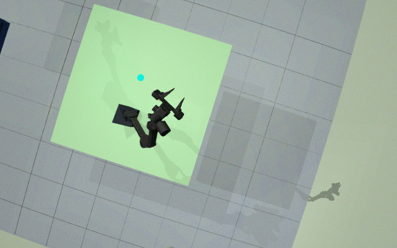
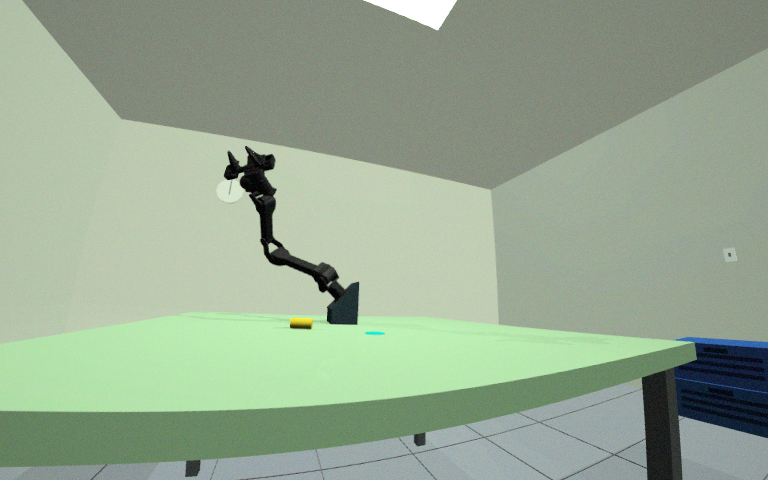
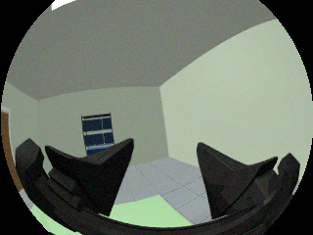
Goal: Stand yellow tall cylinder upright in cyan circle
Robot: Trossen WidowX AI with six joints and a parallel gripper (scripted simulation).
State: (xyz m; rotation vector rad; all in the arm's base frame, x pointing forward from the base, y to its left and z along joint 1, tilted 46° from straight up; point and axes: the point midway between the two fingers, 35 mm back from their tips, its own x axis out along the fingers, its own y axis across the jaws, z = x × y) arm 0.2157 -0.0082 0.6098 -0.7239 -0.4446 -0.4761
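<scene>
The yellow tall cylinder lies 3 cm ahead of my gripper tip, 27 cm to the left of it and 56 cm below it. The rest, counted from my gripper tip: cyan circle (17 cm ahead, 46 cm to the left, 57 cm below).
</scene>
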